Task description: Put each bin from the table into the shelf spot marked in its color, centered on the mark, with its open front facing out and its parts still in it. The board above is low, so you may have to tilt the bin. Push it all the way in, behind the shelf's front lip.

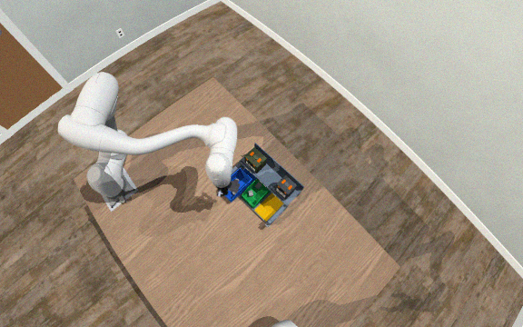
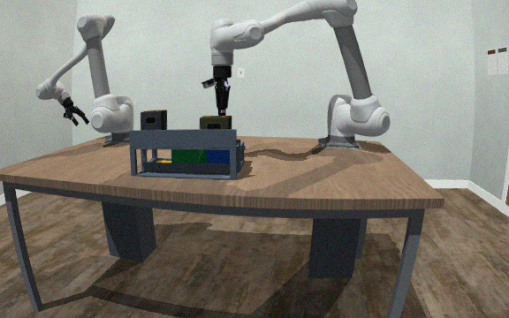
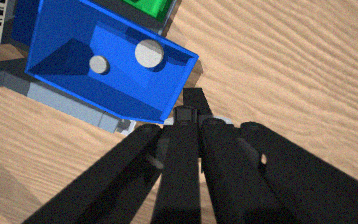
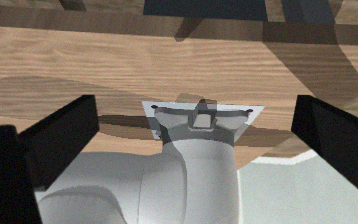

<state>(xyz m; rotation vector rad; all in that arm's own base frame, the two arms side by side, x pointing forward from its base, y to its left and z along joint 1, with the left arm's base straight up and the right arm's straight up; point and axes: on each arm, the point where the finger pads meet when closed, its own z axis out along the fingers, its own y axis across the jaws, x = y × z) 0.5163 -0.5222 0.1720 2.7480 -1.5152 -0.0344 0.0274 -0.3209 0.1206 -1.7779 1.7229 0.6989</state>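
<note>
The round part lies 14 cm below my left hand and 6 cm ahead of it. The rest, counted from my left hand: blue bin (12 cm below, 9 cm ahead, 2 cm to the left); grey shelf (19 cm ahead, 10 cm below, 8 cm to the right); green bin (16 cm ahead, 13 cm below, 9 cm to the right).
</note>
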